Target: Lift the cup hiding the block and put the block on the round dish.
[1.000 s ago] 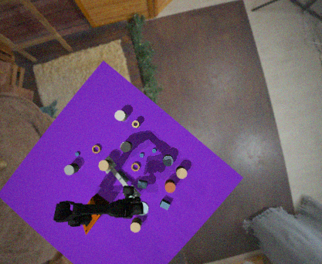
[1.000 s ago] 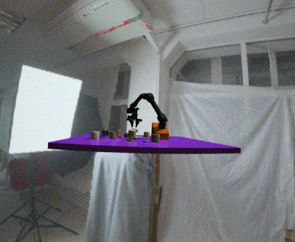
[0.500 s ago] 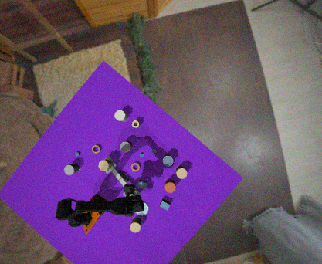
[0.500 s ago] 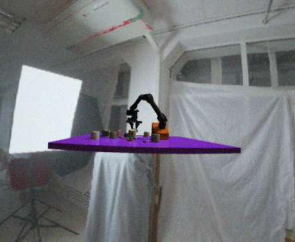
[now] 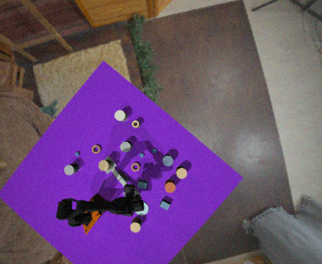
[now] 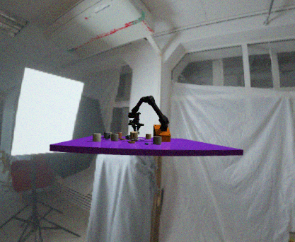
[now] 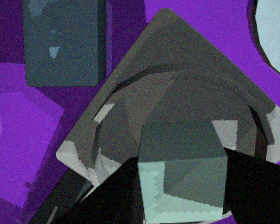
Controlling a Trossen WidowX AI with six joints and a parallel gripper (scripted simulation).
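My gripper tip is 12 cm to the left of the pale round dish, 8 cm above it and 7 cm past it. Also, from my gripper tip: balance beam (12 cm to the left, 4 cm below, 3 cm ahead).
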